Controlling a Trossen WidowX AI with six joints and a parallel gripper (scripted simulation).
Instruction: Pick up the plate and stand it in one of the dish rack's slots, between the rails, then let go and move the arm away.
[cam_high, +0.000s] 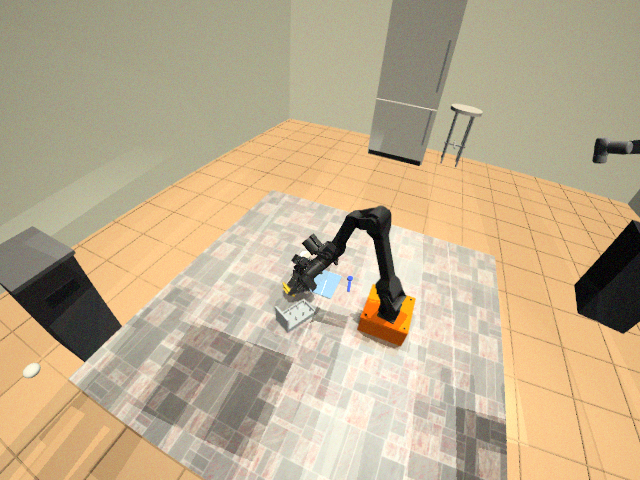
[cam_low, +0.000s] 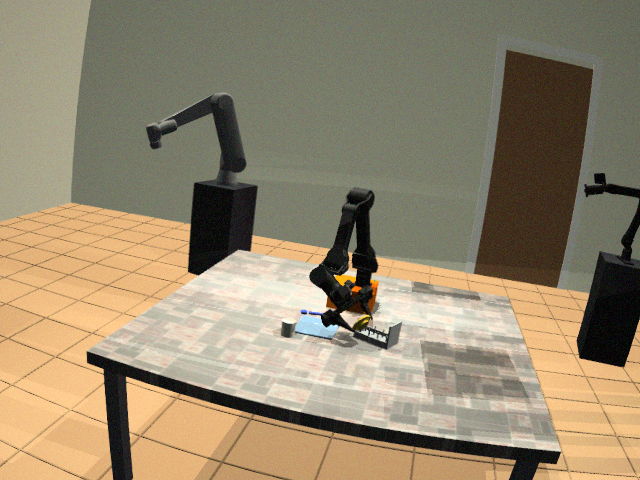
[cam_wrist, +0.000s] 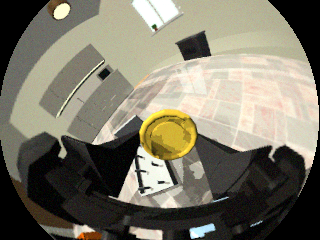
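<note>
Now: the grey dish rack 70 mm behind my gripper tip, 30 mm to the left of it and 40 mm below it. From my gripper tip the other things lie so: yellow plate: 10 mm to the right; then light blue mat: 40 mm behind, 170 mm to the right, 70 mm below; then cup: 70 mm ahead, 220 mm to the right, 40 mm below.
</note>
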